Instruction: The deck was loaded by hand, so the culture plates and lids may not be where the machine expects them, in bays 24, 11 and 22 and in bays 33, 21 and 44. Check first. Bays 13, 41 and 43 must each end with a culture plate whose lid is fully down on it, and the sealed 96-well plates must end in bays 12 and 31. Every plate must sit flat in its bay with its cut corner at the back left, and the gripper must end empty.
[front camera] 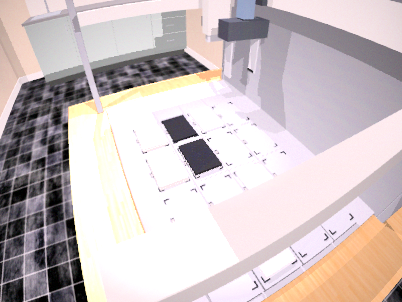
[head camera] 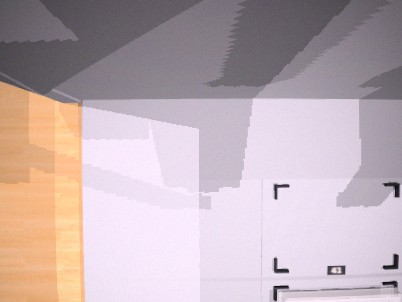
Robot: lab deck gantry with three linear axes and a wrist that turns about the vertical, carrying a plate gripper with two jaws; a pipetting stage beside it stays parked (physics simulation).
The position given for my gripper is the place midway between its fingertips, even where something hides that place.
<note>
I see my gripper [front camera: 239,73], a black lid [front camera: 200,157], a grey wall [head camera: 89,57] and a bay 23 [front camera: 219,188].
The grey wall shows as well in the front camera view [front camera: 323,84].
</note>
